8 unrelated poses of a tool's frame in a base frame.
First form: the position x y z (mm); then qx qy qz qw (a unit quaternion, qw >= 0).
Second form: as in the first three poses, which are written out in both.
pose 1, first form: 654 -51 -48 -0.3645 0.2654 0.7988 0.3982
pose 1, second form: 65.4 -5.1 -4.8 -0.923 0.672 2.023
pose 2, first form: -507 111 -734 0.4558 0.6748 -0.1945 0.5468
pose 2, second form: -50.7 11.1 -73.4 1.080 1.599 -0.461
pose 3, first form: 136 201 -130 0.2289 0.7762 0.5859 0.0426
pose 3, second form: 13.6 20.1 -13.0 0.700 2.375 1.792
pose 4, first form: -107 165 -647 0.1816 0.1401 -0.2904 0.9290
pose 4, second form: -10.7 16.5 -64.7 0.372 0.287 -0.595
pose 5, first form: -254 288 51 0.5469 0.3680 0.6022 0.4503
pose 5, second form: -25.4 28.8 5.1 1.352 0.910 1.489
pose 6, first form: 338 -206 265 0.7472 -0.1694 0.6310 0.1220
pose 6, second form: 33.8 -20.6 26.5 2.181 -0.494 1.842
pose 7, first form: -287 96 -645 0.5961 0.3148 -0.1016 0.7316
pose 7, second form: -28.7 9.6 -64.5 1.312 0.693 -0.224
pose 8, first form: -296 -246 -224 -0.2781 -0.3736 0.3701 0.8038
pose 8, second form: -29.6 -24.6 -22.4 -0.596 -0.800 0.793
